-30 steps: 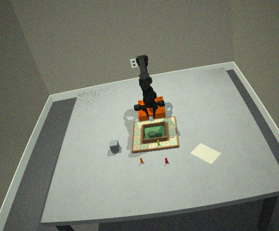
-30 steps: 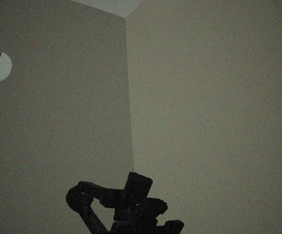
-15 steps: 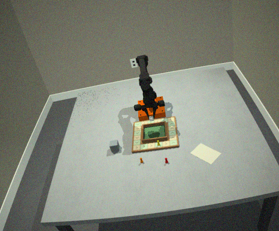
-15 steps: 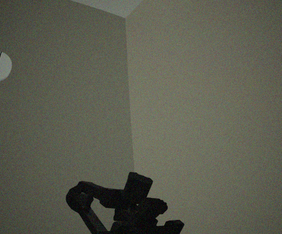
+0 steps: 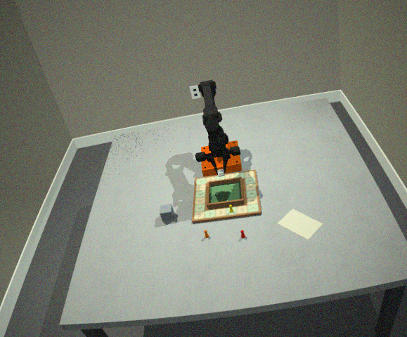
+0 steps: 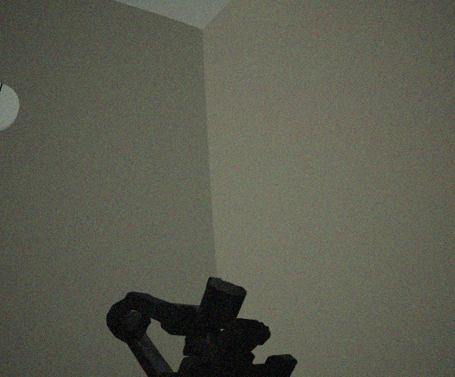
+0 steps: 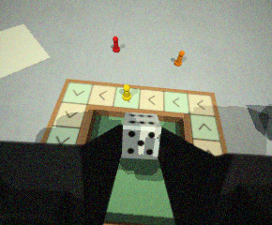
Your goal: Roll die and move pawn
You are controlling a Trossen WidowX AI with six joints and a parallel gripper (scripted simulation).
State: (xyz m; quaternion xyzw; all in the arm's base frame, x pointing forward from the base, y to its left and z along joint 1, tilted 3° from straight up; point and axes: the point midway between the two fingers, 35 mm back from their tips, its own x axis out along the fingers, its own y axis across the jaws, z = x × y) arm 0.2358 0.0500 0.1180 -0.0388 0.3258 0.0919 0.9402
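My gripper tip is right at the white die. Round my gripper tip: green tray 12 cm below; then orange pawn 23 cm ahead, 4 cm to the right, 11 cm below; then yellow pawn 10 cm ahead, 4 cm to the left, 10 cm below.
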